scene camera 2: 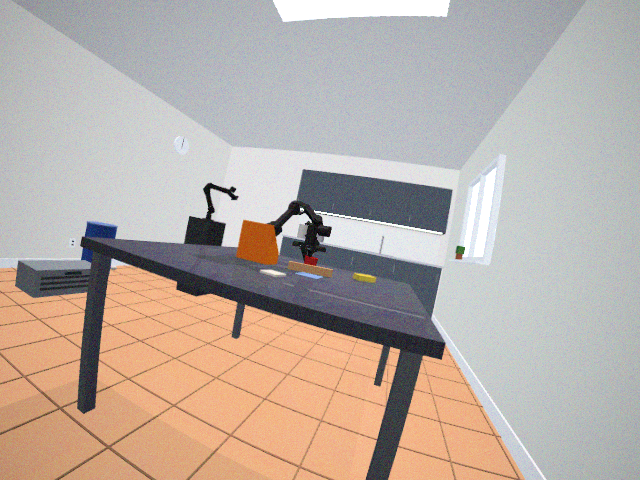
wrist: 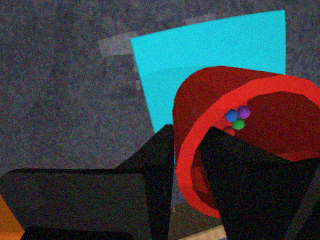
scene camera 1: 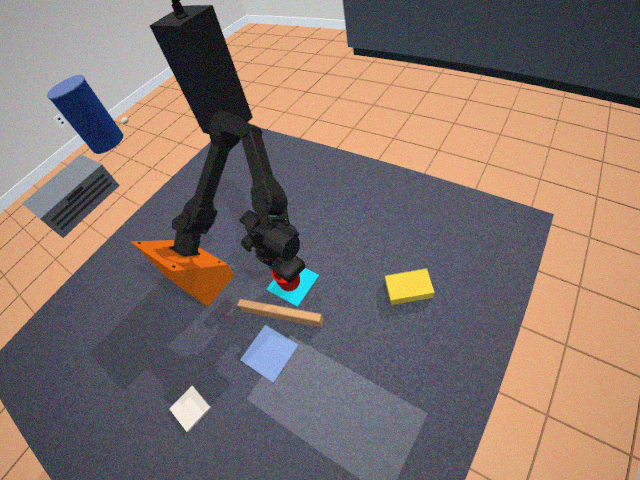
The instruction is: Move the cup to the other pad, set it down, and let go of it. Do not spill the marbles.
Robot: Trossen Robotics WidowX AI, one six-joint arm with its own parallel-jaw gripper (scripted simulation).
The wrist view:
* gripper: 185, 131
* red cup: 276, 124
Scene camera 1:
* gripper: 280, 270
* white tile: 191, 407
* yellow block: 412, 286
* pale blue pad: 268, 354
